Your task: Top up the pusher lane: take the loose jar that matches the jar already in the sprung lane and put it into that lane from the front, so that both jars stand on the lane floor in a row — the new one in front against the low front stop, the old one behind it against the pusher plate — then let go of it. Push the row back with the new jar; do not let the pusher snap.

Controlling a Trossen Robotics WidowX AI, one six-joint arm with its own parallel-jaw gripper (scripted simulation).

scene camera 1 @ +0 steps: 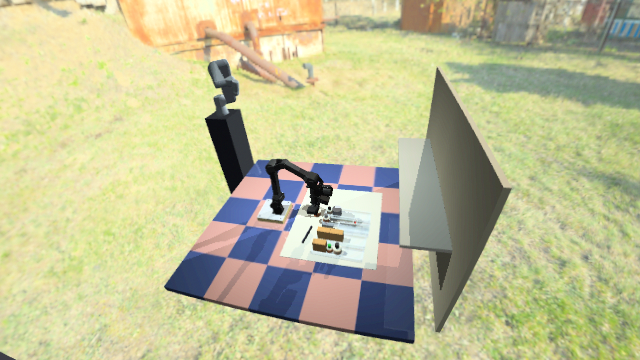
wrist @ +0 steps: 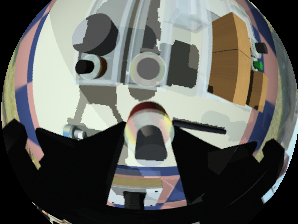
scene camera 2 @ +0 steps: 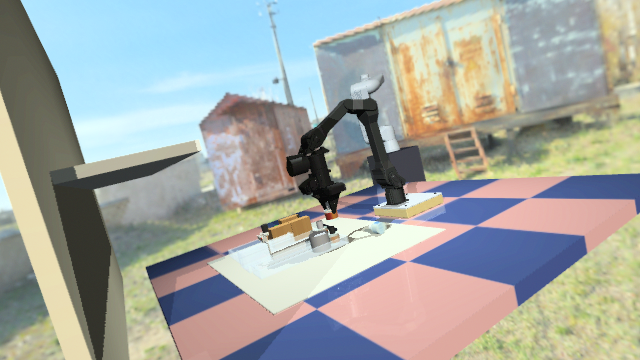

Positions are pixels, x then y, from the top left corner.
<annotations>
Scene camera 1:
shelf wall: 474, 188
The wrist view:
my gripper: 148, 128
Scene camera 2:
my gripper: 331, 212
shelf wall: 63, 229
clear lane tray: 250, 256
</annotations>
